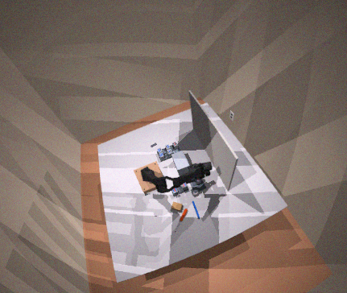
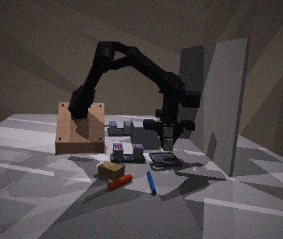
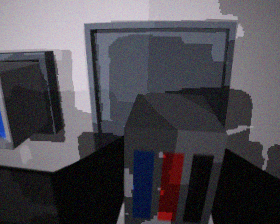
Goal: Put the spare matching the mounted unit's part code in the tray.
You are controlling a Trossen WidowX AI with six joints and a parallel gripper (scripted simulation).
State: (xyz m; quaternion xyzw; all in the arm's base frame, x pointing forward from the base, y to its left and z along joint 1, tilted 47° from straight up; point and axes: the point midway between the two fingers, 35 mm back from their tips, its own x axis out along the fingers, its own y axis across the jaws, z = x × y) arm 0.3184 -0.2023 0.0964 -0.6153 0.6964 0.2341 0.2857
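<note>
The dark-rimmed tray lies 5 cm below my gripper tip and 1 cm behind it. Round my gripper tip: blue pen 18 cm to the right, 11 cm behind, 5 cm below; then grey spare 2 cm above; then mounted unit 21 cm to the left, 4 cm behind.
</note>
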